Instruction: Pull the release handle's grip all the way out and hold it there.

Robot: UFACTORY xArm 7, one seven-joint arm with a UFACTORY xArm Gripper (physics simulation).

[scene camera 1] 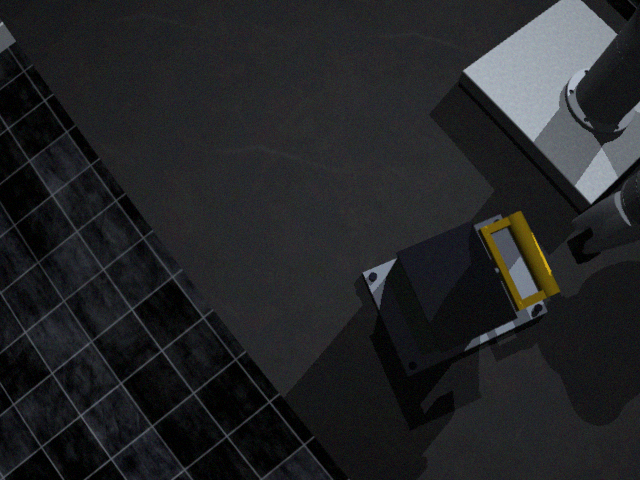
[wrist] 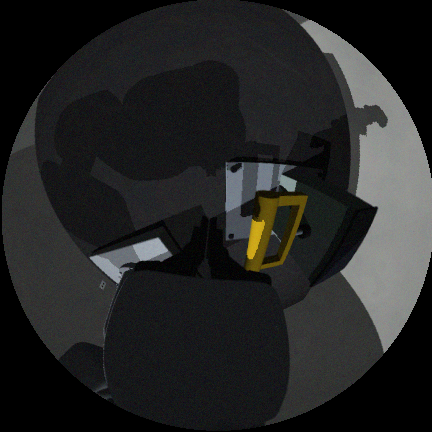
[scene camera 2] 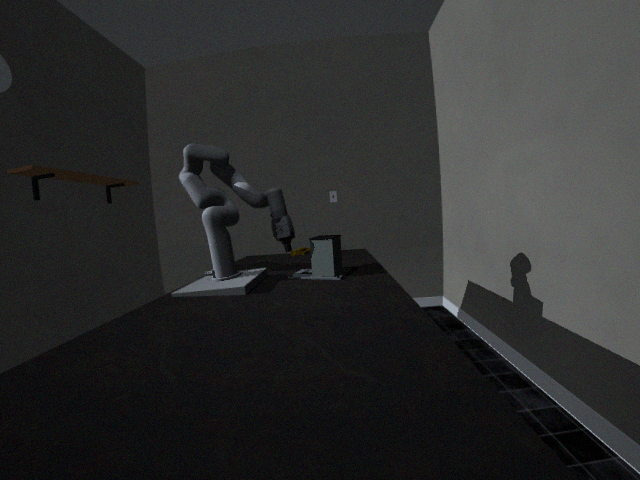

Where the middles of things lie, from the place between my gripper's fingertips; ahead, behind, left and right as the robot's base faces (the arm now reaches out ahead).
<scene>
I see the light base plate (scene camera 1: 411, 359) 13 cm ahead of my hand, 10 cm below it and 9 cm to the right of it.
</scene>
